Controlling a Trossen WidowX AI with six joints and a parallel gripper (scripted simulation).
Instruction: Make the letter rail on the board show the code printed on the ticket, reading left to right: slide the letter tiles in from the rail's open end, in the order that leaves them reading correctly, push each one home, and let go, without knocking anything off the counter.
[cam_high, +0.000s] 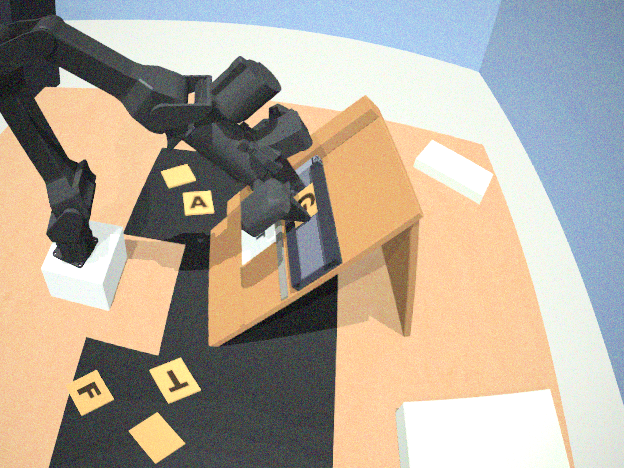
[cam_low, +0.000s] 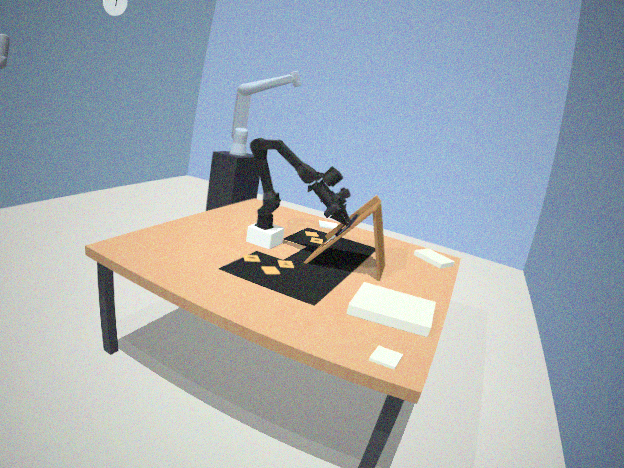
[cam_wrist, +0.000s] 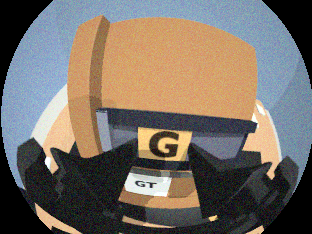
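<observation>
The white ticket lies 7 cm below my gripper tip and 6 cm behind it. Round my gripper tip: black mat (17 cm below, 13 cm behind, 9 cm to the right); large white slab (37 cm ahead, 25 cm to the right, 15 cm below); g tile (right at my gripper tip).
</observation>
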